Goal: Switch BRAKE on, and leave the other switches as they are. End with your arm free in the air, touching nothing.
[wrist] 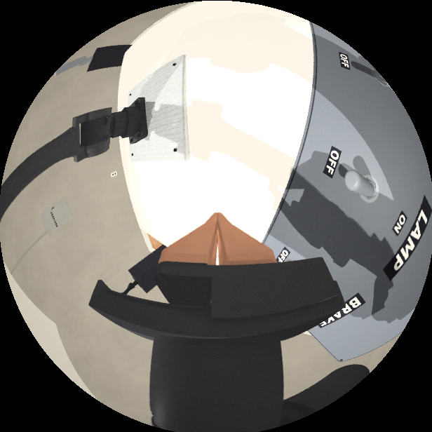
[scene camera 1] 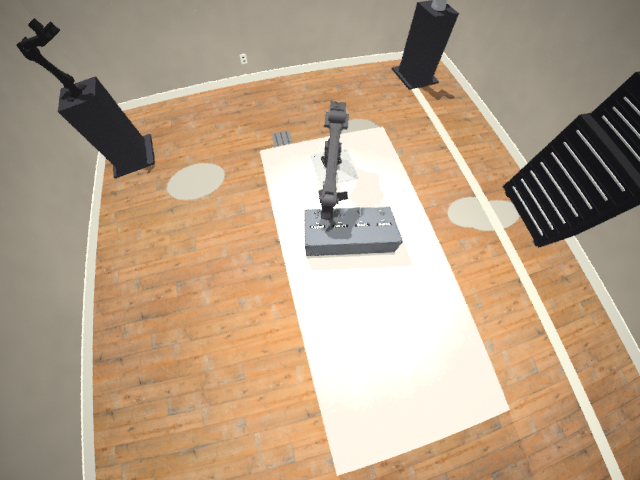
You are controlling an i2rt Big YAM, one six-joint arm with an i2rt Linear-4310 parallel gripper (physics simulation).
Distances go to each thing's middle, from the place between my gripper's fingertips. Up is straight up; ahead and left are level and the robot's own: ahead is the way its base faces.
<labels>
Right now the grey switch box (scene camera 1: 350, 233) is 210 mm ahead of my hand, 70 mm to the left of it and 40 mm below it.
</labels>
